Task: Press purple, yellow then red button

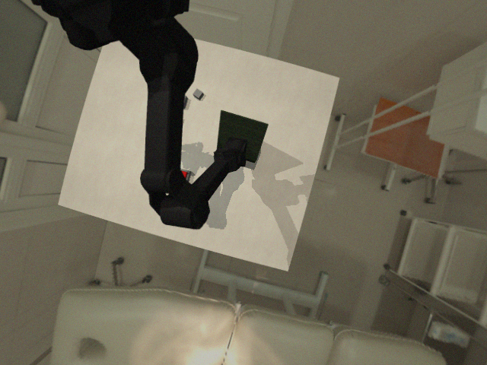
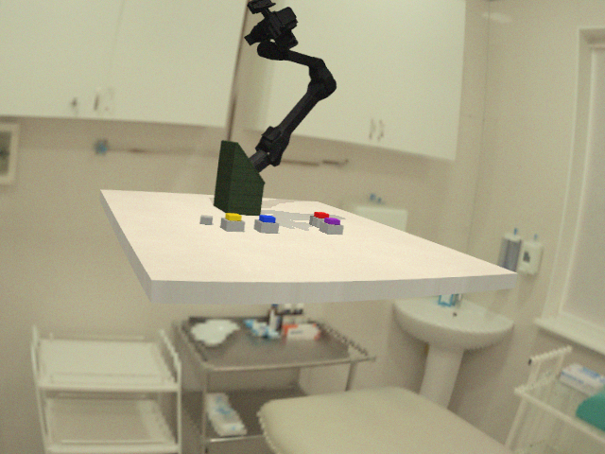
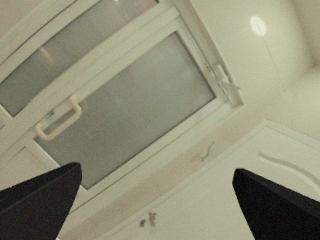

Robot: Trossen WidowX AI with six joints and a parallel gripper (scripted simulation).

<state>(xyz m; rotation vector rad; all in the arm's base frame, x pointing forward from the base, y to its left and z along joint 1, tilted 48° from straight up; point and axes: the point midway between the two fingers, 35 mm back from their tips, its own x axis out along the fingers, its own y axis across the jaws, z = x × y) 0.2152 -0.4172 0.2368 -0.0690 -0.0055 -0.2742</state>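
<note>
Now: gripper tip 10 mm short of the purple button, 240 mm to the right of it and 550 mm above it. Round my gripper tip: blue button (10 mm ahead, 40 mm to the left, 550 mm below); then small grey block (70 mm behind, 100 mm to the right, 570 mm below); then yellow button (60 mm to the right, 550 mm below).
</note>
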